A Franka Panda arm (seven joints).
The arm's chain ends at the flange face. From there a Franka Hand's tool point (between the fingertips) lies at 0.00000 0.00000 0.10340 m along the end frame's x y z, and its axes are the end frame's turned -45 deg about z.
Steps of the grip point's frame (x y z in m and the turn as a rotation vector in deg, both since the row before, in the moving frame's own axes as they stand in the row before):
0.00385, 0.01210, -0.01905, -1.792, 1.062, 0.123
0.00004, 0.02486, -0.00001, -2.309, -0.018, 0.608
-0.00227, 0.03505, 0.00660, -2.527, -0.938, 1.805
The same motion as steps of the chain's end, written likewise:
0.00764, 0.00490, -0.01898, -0.516, 2.018, 0.123
0.01470, 0.01457, 0.00007, -1.645, 1.620, 0.608
0.02122, 0.02194, 0.00671, -2.450, 1.124, 1.805

